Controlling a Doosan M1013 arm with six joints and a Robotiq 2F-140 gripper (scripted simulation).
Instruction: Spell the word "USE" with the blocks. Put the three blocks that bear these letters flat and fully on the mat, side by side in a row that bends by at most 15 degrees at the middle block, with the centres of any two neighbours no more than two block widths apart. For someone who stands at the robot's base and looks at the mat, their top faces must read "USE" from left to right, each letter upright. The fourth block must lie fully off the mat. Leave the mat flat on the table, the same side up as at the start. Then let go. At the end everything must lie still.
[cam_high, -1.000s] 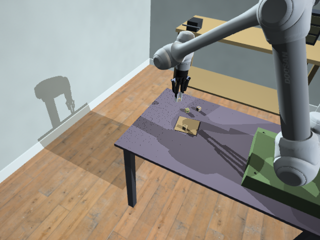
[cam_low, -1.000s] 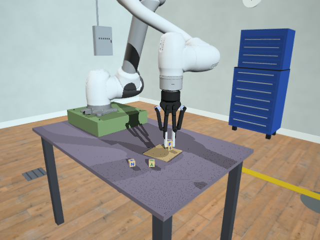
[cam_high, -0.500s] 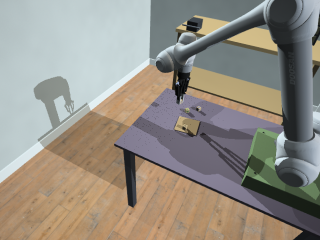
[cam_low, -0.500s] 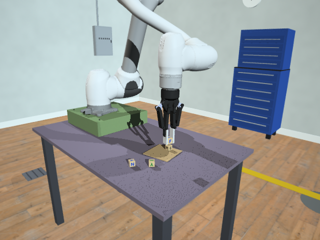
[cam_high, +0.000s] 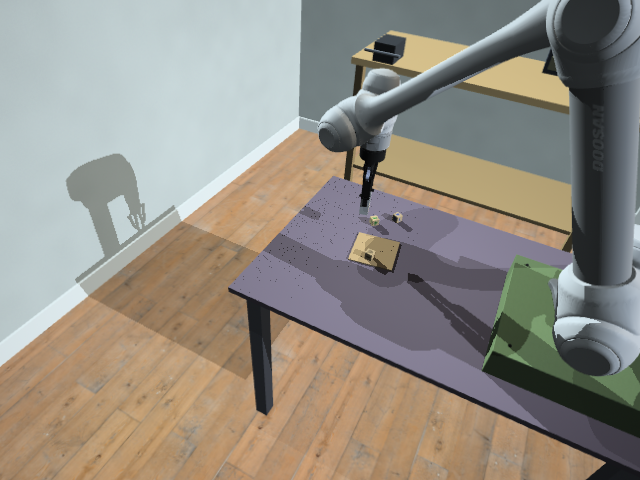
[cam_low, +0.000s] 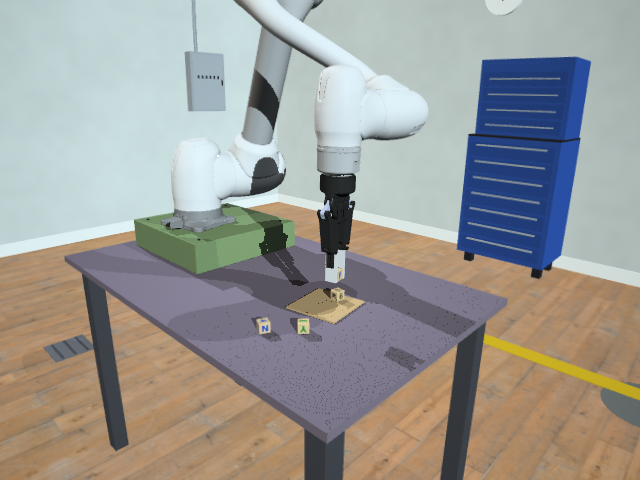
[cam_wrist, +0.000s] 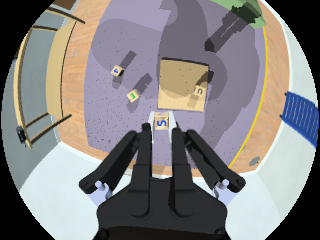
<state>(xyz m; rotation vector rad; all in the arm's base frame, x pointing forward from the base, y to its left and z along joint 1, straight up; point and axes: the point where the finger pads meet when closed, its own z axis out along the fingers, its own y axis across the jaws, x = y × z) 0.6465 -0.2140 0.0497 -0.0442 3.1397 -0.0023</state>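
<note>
The block is 110 mm behind my hand, 120 mm to the right of it and 120 mm below it.
</note>
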